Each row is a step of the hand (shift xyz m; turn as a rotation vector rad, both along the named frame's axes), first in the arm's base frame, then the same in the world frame.
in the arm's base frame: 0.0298 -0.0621 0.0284 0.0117 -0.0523 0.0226
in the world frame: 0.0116 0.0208 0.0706 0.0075 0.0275 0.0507
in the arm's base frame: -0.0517 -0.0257 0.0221 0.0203 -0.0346 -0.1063
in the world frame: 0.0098 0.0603 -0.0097 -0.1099 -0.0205 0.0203
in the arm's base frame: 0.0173 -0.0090 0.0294 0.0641 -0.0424 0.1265
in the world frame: 0.0268 -0.0009 0.0229 0.1136 0.0062 0.0947
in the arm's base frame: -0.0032 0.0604 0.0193 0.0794 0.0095 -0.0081
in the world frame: 0.0355 -0.0288 -0.0441 0.0010 -0.0686 0.0419
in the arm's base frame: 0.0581 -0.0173 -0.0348 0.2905 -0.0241 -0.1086
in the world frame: -0.0338 -0.0427 0.0438 -0.0885 -0.2349 0.1837
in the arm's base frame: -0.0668 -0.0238 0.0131 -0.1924 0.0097 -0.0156
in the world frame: 0.0006 0.0686 -0.0223 -0.0268 0.1384 -0.1323
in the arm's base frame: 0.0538 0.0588 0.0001 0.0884 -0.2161 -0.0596
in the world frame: 0.0210 -0.0762 -0.0100 -0.1121 0.0461 0.2083
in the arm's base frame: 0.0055 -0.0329 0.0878 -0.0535 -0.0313 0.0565
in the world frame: 0.0749 0.0363 0.0436 0.0409 0.0732 -0.0006
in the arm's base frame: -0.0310 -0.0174 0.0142 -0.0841 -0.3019 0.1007
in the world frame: 0.0062 0.0375 -0.0041 0.0033 0.2679 0.1912
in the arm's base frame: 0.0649 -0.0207 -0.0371 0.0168 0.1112 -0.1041
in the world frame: -0.0364 -0.0465 0.0503 -0.0663 -0.1038 -0.0912
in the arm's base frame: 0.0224 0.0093 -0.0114 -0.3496 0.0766 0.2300
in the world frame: -0.0065 -0.0255 0.0052 0.2150 0.2782 -0.2395
